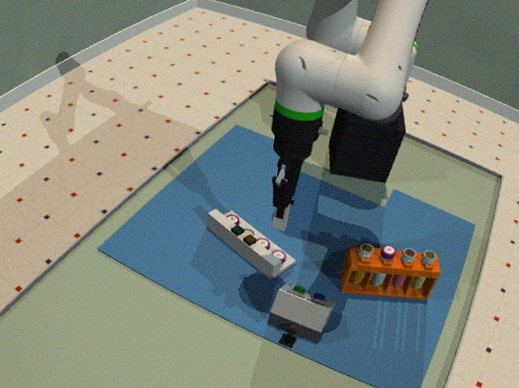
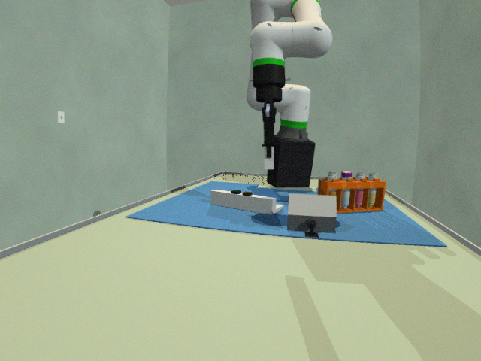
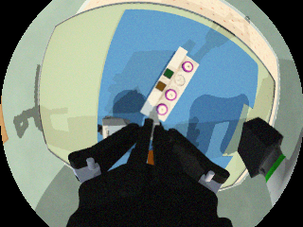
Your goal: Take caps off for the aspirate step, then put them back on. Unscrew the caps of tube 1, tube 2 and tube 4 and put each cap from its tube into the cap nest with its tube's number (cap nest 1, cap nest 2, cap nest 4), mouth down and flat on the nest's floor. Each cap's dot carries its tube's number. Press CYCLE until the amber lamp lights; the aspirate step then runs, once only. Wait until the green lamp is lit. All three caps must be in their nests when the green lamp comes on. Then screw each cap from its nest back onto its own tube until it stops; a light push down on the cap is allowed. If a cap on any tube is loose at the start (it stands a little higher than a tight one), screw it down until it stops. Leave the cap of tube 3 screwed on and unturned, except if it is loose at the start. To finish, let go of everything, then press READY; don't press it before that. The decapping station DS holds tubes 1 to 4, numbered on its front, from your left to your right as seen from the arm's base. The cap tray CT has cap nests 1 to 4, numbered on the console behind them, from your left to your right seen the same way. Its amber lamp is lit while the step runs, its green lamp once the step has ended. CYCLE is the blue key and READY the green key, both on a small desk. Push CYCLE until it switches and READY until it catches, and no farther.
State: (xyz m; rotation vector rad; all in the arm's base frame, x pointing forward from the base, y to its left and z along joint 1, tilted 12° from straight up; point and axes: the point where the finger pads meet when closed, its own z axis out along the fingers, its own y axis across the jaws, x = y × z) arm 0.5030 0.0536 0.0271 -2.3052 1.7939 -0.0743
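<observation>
Now: the blue key 5 cm ahead of my hand, 16 cm to the left of it and 9 cm below it. Round my hand: green key 6 cm ahead, 12 cm to the left, 9 cm below; small grey desk 8 cm ahead, 14 cm to the left, 11 cm below.
</observation>
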